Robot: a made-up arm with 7 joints.
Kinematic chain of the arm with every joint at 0, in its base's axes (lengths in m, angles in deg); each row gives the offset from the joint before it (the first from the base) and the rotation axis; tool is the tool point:
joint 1: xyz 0 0 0.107 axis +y
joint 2: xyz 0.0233 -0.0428 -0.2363 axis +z
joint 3: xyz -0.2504 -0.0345 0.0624 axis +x
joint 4: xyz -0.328 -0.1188 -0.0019 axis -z
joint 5: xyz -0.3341 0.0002 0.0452 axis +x
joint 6: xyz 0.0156 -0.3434 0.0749 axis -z
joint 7: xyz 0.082 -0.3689 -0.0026 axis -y
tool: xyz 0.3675 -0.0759 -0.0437
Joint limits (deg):
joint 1: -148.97..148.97
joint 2: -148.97..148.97
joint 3: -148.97..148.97
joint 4: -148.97..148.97
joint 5: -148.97..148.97
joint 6: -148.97..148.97
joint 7: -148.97..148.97
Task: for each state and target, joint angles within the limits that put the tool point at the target. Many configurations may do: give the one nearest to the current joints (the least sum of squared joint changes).
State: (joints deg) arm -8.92 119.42 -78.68 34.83 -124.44 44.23 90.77
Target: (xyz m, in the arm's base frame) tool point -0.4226 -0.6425 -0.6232
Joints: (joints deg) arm -2.57 115.82 -69.68 46.17 -121.25 36.47 85.69
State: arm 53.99 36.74 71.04 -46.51 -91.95 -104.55 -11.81
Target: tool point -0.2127 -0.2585 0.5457
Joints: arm 82.97 25.74 73.65 -50.18 -88.39 -87.56 4.21
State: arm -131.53 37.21 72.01 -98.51 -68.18 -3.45 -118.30
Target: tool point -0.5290 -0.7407 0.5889
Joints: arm -148.97 53.16 55.75 -98.62 -78.82 -4.47 -122.30
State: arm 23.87 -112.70 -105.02 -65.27 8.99 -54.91 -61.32
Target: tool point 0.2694 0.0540 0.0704
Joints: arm 45.41 -111.23 -132.15 -37.61 -17.38 -57.42 -60.55
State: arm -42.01 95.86 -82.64 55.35 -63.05 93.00 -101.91
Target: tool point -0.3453 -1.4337 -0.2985
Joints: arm -33.34 80.09 -81.73 42.74 -60.75 79.42 -86.31
